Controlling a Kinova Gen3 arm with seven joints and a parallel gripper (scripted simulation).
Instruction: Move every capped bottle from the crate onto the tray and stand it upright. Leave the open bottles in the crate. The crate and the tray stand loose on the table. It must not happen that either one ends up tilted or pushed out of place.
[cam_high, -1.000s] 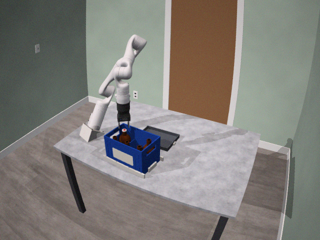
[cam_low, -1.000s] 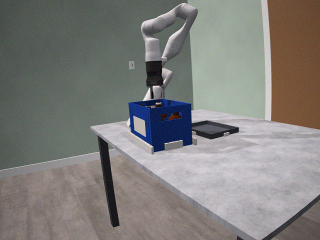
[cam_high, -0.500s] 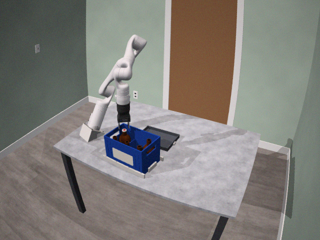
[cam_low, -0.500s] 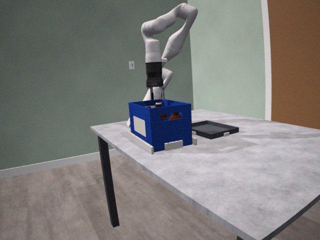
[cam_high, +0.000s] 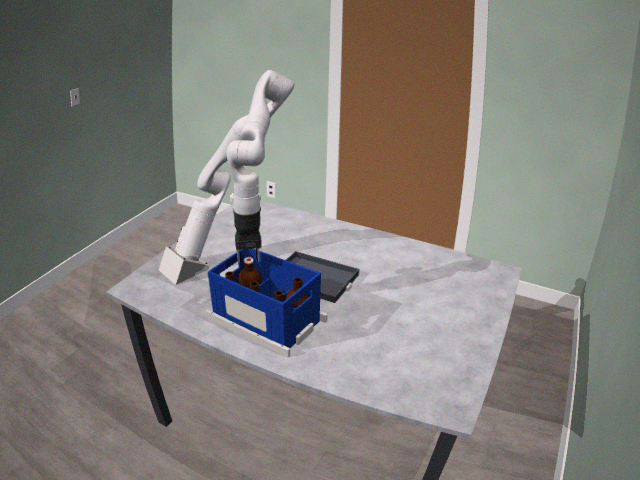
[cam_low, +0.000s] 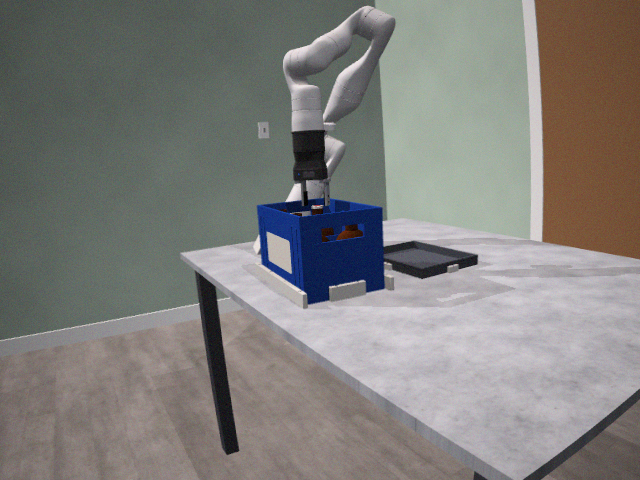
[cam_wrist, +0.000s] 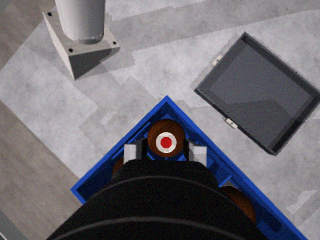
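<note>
Now: hand 9 cm above the brown capped bottle. Also, from my hand: open bottle 10 cm ahead, 9 cm below, 8 cm to the right; blue crate 10 cm below, 9 cm ahead, 4 cm to the right; dark tray 24 cm to the left, 17 cm below, 7 cm ahead.
</note>
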